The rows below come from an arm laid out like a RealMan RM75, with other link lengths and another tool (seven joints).
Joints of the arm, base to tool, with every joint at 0 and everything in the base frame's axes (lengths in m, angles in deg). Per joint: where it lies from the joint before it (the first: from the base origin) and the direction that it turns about. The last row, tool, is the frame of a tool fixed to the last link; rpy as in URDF.
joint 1: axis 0 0 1 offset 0 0 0.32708
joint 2: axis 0 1 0 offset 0 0 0
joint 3: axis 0 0 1 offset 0 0 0.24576
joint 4: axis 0 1 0 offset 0 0 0
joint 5: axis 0 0 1 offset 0 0 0.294
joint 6: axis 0 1 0 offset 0 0 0
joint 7: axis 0 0 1 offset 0 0 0.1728
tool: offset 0.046 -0.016 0.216 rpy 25.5 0 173.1
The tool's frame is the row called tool.
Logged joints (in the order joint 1, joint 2, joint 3, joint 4, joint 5, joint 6, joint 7), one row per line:
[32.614 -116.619 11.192 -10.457 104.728 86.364 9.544]
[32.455 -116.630 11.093 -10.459 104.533 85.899 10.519]
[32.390 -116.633 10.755 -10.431 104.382 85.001 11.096]
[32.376 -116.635 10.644 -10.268 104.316 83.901 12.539]
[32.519 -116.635 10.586 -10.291 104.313 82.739 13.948]
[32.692 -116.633 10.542 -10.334 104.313 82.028 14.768]
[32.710 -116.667 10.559 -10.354 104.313 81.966 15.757]
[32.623 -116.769 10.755 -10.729 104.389 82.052 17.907]
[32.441 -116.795 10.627 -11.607 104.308 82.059 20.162]
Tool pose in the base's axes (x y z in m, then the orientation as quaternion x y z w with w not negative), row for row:
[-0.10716 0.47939 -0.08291 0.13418 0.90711 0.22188 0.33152]
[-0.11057 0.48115 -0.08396 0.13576 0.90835 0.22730 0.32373]
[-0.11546 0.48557 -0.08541 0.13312 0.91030 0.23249 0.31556]
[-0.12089 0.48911 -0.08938 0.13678 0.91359 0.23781 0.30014]
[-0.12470 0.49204 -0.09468 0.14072 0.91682 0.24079 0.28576]
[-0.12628 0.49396 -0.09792 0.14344 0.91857 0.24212 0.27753]
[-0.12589 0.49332 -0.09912 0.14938 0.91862 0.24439 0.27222]
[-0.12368 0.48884 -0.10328 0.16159 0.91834 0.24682 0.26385]
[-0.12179 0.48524 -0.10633 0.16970 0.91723 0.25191 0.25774]
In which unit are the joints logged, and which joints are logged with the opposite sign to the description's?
The joints are logged in degrees. Opposite sign: joint 1.
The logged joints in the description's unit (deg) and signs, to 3 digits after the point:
[-32.614 -116.619 11.192 -10.457 104.728 86.364 9.544]
[-32.455 -116.630 11.093 -10.459 104.533 85.899 10.519]
[-32.390 -116.633 10.755 -10.431 104.382 85.001 11.096]
[-32.376 -116.635 10.644 -10.268 104.316 83.901 12.539]
[-32.519 -116.635 10.586 -10.291 104.313 82.739 13.948]
[-32.692 -116.633 10.542 -10.334 104.313 82.028 14.768]
[-32.710 -116.667 10.559 -10.354 104.313 81.966 15.757]
[-32.623 -116.769 10.755 -10.729 104.389 82.052 17.907]
[-32.441 -116.795 10.627 -11.607 104.308 82.059 20.162]

